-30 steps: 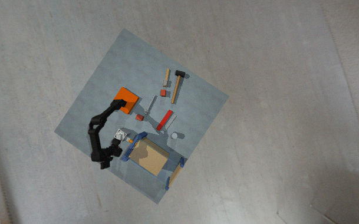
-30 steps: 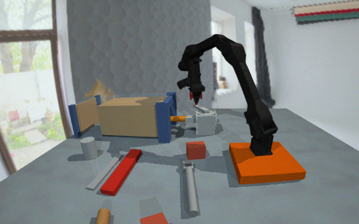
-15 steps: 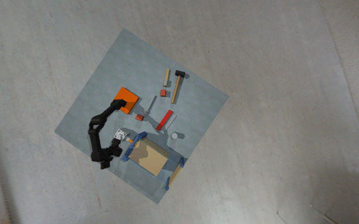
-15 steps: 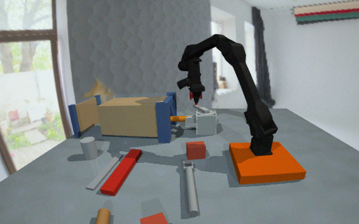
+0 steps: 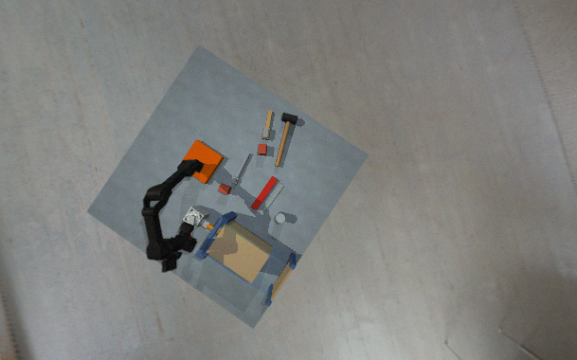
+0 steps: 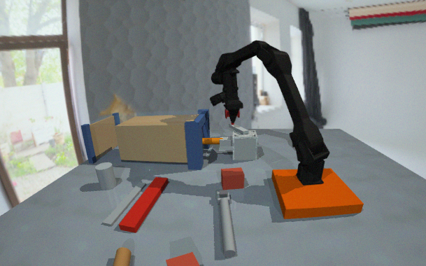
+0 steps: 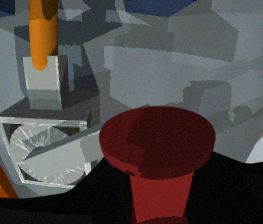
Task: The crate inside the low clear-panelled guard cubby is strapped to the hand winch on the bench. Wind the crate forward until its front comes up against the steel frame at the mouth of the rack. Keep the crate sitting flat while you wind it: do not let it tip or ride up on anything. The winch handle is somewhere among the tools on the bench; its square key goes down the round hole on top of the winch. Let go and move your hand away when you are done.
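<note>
Now: the red knob 2 cm above my gripper tip. The rest, counted from my gripper tip: grey crank handle (2 cm behind, 3 cm to the left, 1 cm below); grey winch (6 cm behind, 8 cm to the left, 8 cm below); frame (12 cm ahead, 8 cm to the left, 1 cm below).
</note>
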